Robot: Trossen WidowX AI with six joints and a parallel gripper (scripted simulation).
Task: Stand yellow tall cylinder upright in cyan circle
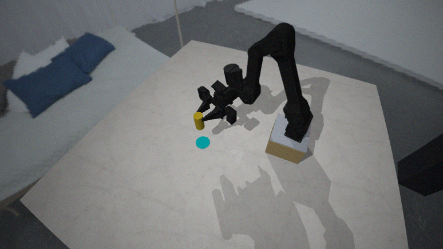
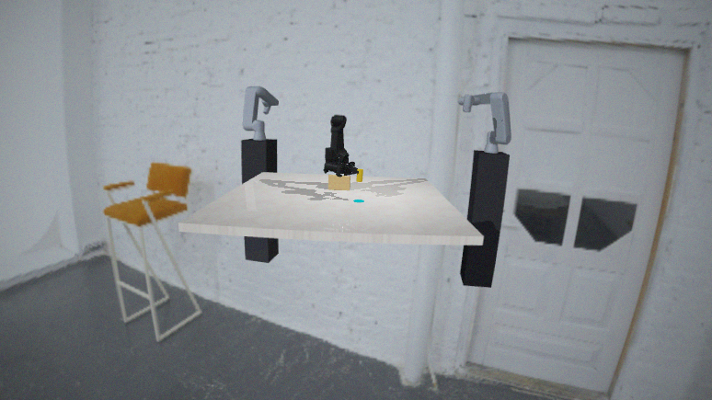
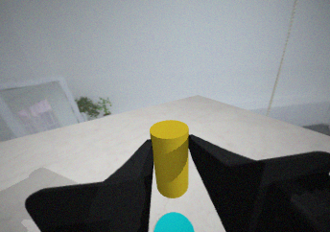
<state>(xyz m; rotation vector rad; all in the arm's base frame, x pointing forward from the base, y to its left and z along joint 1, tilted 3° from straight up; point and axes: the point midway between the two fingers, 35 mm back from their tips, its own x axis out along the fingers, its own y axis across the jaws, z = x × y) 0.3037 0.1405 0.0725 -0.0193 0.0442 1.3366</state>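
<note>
Now: gripper tip 160 mm above the cyan circle. Also, from my gripper tip: yellow tall cylinder: 20 mm below.
</note>
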